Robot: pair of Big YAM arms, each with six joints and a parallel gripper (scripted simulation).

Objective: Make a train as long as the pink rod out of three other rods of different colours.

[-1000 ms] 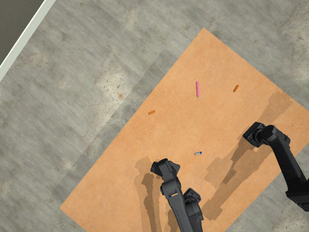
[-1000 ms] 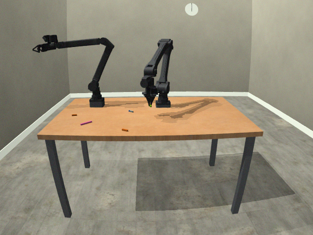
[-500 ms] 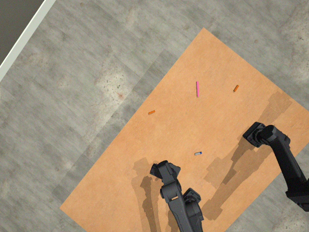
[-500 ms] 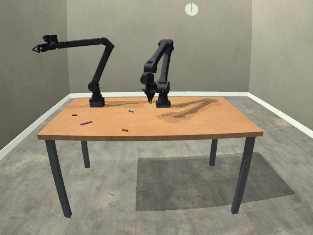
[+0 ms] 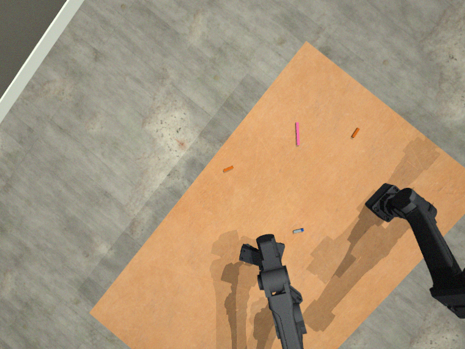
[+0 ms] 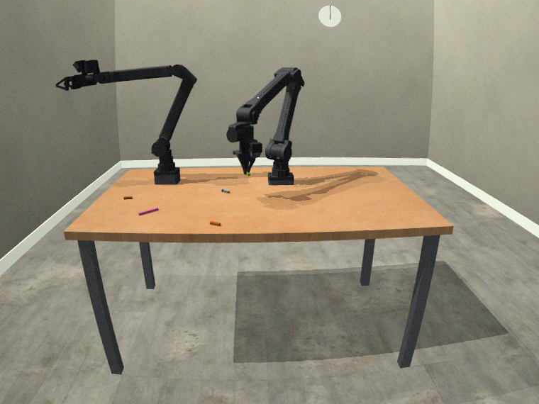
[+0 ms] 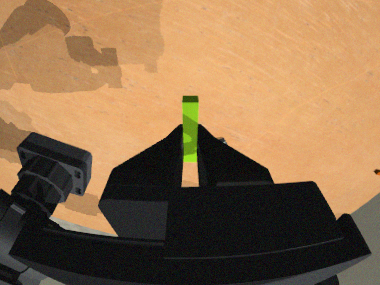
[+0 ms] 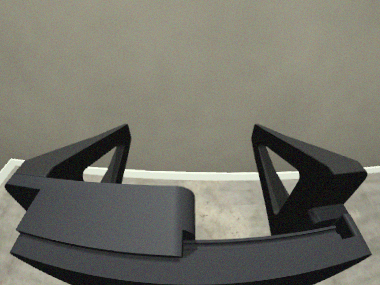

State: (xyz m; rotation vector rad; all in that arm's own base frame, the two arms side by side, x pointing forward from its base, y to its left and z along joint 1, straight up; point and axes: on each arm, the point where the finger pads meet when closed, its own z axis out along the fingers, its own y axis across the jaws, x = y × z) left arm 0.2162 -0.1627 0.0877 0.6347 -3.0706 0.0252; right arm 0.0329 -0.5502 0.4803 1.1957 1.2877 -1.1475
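The grey rod is 7 cm behind my left hand, 10 cm to the right of it and 11 cm below it. Round my left hand: pink rod (20 cm ahead, 38 cm to the right, 11 cm below); lime rod (right at my left hand); blue rod (8 cm behind, 11 cm to the right, 11 cm below).
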